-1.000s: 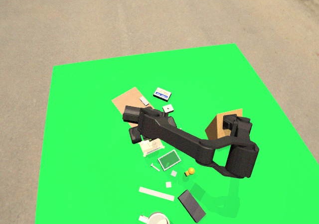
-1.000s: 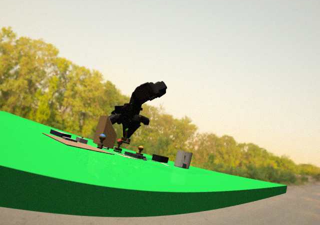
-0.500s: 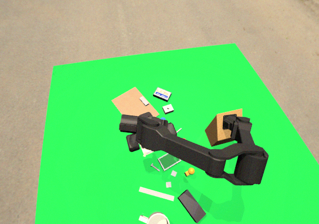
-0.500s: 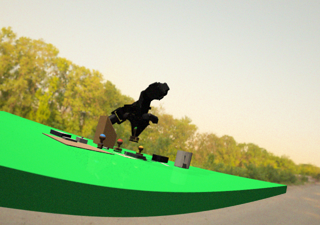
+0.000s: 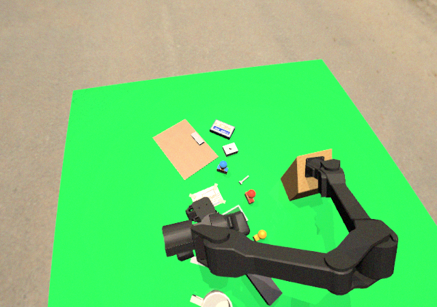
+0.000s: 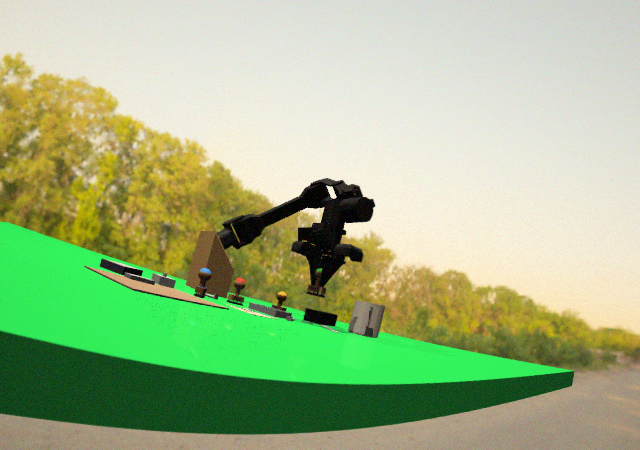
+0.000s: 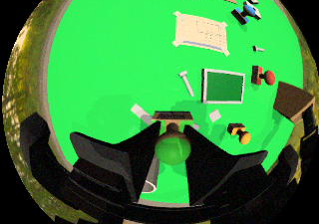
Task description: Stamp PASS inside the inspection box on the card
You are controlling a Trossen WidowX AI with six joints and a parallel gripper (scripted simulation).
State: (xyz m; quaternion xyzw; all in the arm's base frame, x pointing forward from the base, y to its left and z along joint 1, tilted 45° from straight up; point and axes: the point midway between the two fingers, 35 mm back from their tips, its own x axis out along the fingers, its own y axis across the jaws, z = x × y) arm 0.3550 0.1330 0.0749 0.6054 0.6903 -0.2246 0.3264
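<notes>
Now: the strip 70 mm to the left of my gripper tip and 90 mm below it. Round my gripper tip: green-knobbed stamp: right at my gripper tip; mug: 20 mm ahead, 160 mm to the left, 60 mm below; ink pad: 80 mm behind, 60 mm to the right, 90 mm below.
</notes>
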